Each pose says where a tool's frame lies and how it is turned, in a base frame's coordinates. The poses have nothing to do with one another.
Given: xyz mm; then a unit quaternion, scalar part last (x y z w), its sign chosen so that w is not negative.
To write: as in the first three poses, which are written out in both.
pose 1, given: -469.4, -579.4, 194.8, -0.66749, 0.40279, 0.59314, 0.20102
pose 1, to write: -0.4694, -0.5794, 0.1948, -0.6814, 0.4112, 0.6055, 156.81
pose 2, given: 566.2, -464.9, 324.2, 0.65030, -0.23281, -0.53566, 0.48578
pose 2, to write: 0.5662, -0.4649, 0.3242, 0.7440, -0.2663, -0.6128, 121.87
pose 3, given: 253.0, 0.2, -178.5, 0.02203, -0.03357, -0.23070, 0.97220
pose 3, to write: 0.2530, 0.0002, -0.1785, 0.0941, -0.1434, -0.9852, 27.09
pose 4, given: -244.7, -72.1, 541.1, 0.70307, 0.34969, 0.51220, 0.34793
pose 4, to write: -0.2447, -0.0721, 0.5411, 0.7499, 0.3730, 0.5463, 139.28
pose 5, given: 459.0, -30.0, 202.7, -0.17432, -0.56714, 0.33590, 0.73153
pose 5, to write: 0.4590, -0.0300, 0.2027, -0.2557, -0.8318, 0.4927, 85.97
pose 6, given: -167.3, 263.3, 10.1, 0.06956, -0.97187, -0.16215, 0.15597
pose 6, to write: -0.1673, 0.2633, 0.0101, 0.0704, -0.9839, -0.1642, 162.05
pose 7, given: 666.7, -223.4, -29.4, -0.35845, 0.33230, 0.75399, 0.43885
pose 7, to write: 0.6667, -0.2234, -0.0294, -0.3989, 0.3698, 0.8391, 127.94
